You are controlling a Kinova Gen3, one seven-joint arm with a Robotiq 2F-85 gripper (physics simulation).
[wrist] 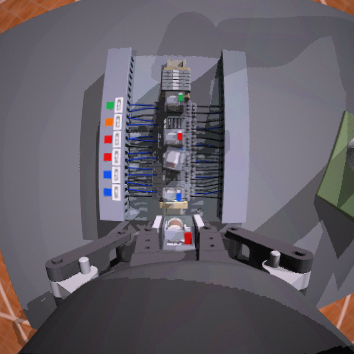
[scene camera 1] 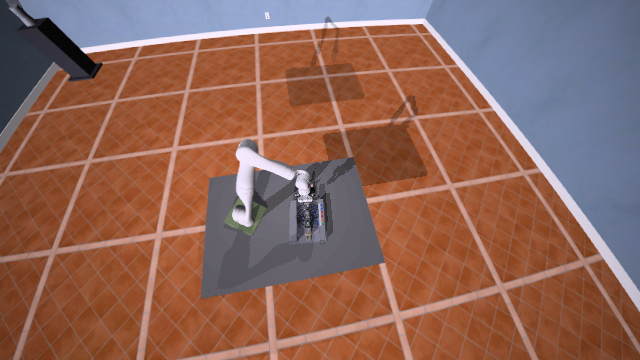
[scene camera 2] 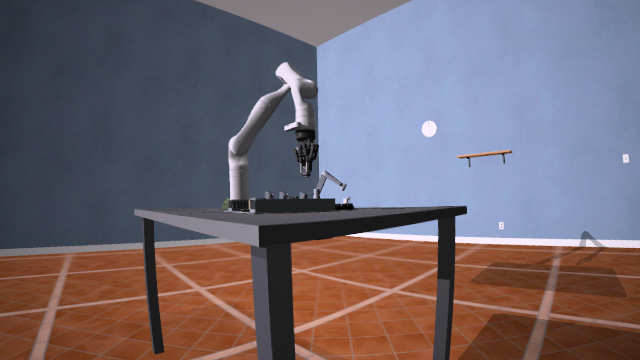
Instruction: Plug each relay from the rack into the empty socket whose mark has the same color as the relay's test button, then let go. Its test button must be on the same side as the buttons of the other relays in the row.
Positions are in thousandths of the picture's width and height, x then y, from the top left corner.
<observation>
In view: my gripper (scene camera 2: 479,479).
My gripper shows as well in the wrist view (wrist: 501,634).
</observation>
